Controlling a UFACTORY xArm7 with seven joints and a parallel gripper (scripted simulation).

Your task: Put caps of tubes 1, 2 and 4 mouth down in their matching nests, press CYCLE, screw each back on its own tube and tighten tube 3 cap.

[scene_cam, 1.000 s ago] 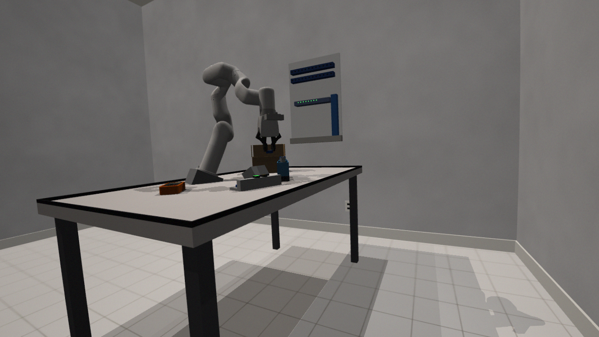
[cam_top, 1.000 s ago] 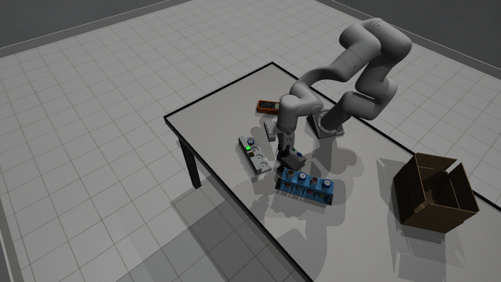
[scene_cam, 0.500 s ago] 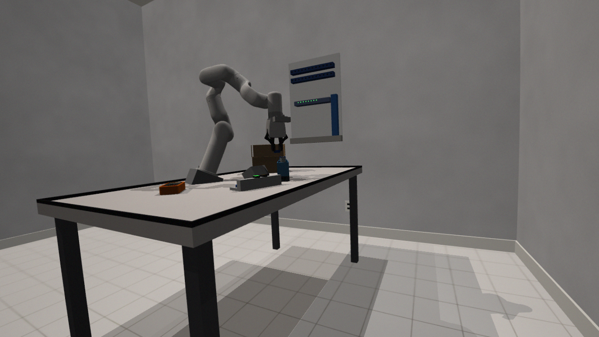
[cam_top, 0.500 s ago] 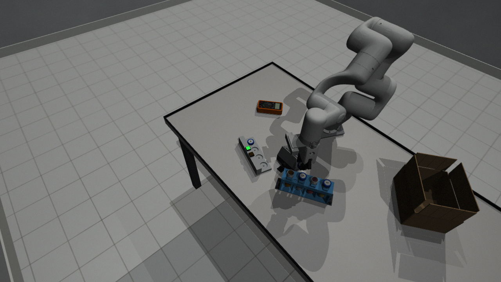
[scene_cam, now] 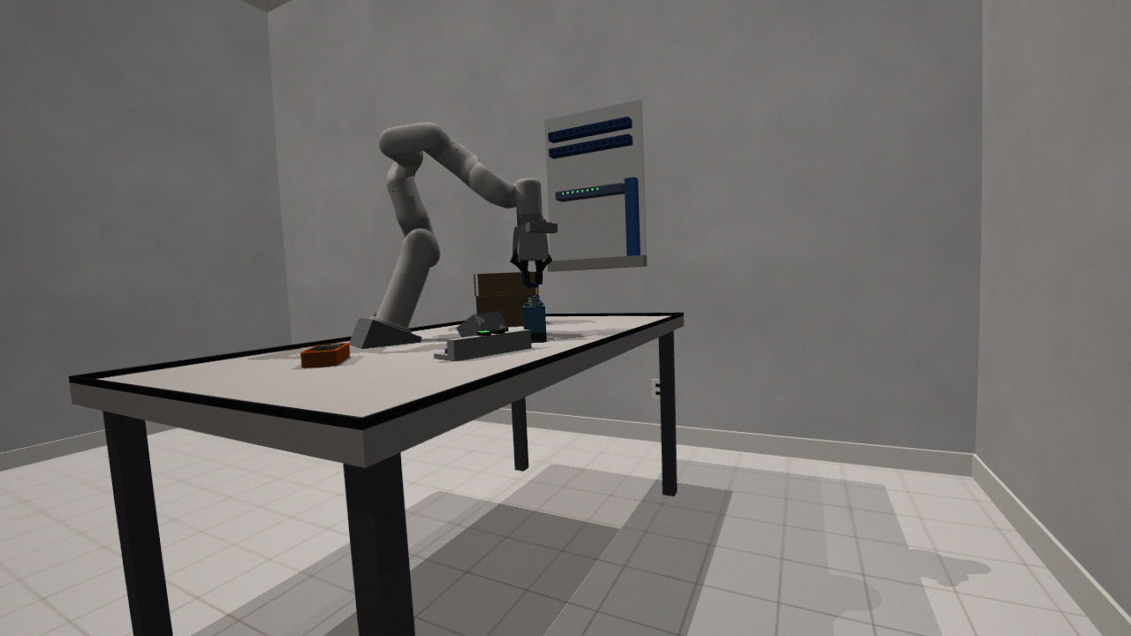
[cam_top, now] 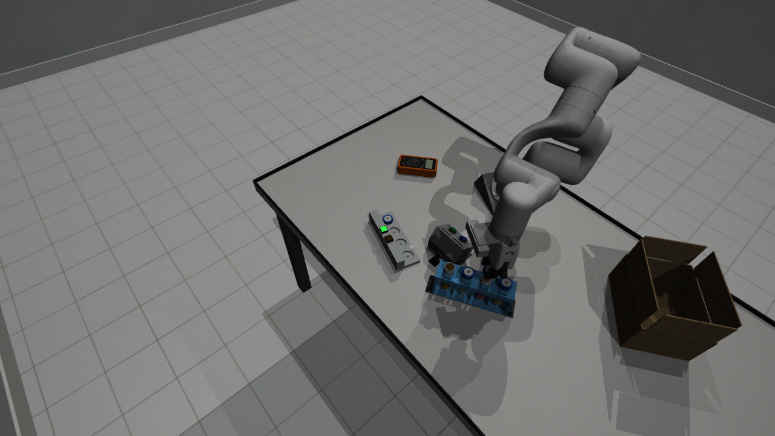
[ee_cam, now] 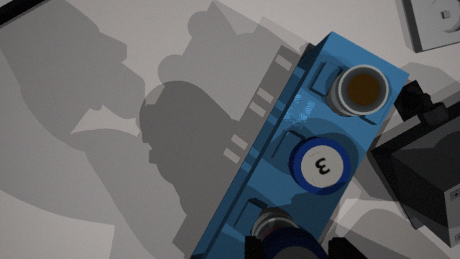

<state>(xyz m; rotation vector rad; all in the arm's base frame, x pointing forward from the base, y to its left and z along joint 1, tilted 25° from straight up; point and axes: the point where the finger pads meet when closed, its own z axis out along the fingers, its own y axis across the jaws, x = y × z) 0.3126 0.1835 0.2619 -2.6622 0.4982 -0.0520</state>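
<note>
Right now the cap 1 is 40 mm behind my hand, 40 mm to the left of it and 60 mm below it. Round my hand: cap 3 (30 mm ahead, 40 mm to the right, 60 mm below); blue key (50 mm behind, 160 mm to the right, 110 mm below); cap 2 (20 mm below).
</note>
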